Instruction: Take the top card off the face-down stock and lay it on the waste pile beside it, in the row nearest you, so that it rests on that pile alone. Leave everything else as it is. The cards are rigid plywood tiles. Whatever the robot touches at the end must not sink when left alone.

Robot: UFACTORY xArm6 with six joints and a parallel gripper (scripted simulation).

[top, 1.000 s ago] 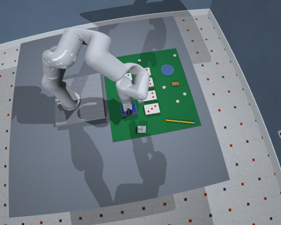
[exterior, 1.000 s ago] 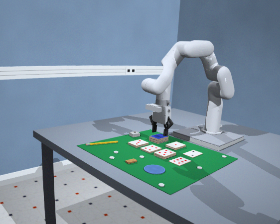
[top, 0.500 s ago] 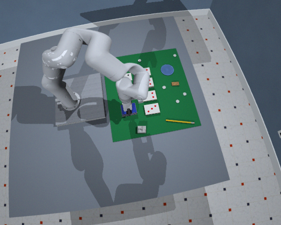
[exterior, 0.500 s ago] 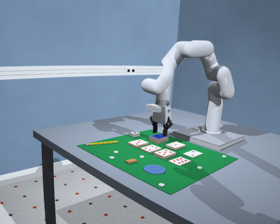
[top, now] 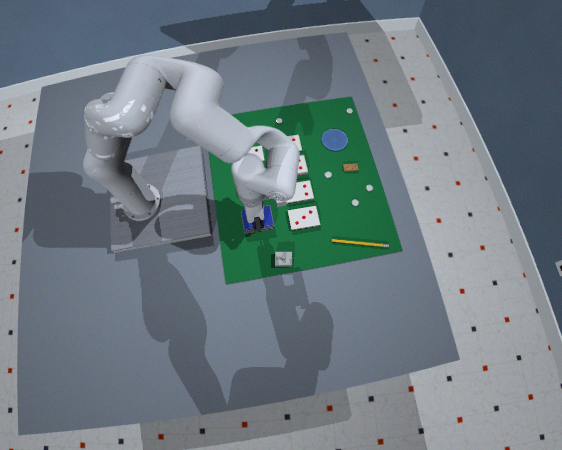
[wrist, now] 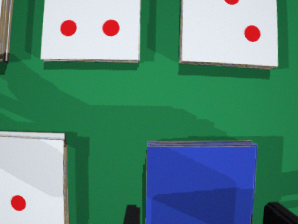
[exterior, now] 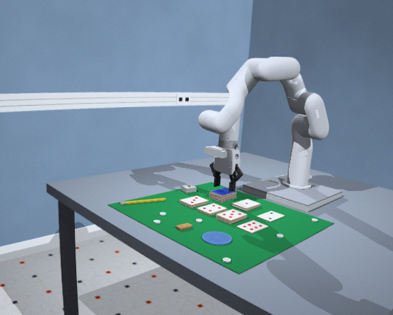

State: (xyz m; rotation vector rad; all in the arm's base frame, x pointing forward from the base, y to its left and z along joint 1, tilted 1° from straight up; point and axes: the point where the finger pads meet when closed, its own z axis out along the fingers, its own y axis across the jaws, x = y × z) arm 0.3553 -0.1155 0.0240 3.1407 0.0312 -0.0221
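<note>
Right now my hand is 240 mm to the right of the black-dot card, 50 mm above it and 10 mm short of it. Round my hand: pencil 290 mm ahead, 130 mm to the right, 50 mm below; then small box 140 mm to the right, 60 mm ahead, 40 mm below.
</note>
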